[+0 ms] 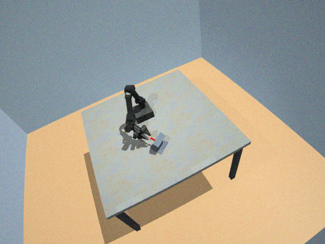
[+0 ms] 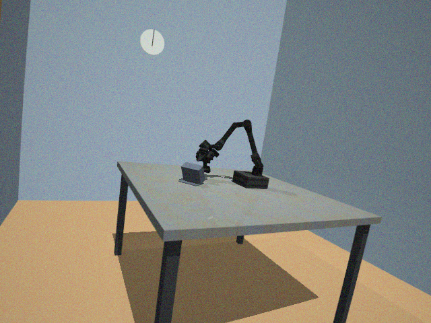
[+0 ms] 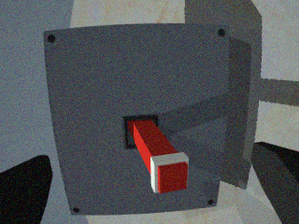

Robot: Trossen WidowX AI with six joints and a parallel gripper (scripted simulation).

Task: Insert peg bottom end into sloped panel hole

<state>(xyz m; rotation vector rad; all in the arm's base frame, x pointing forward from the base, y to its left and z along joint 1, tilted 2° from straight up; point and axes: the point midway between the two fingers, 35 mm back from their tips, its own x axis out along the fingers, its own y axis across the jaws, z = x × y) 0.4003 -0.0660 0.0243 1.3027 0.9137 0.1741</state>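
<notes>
My gripper tip is now 10 mm short of the red square peg, 10 mm to the right of it and 10 mm above it. Round my gripper tip: thin flat foot plate (70 mm ahead, 70 mm to the left, 90 mm below); then grey sloped panel (50 mm ahead, 50 mm to the left, 30 mm below).
</notes>
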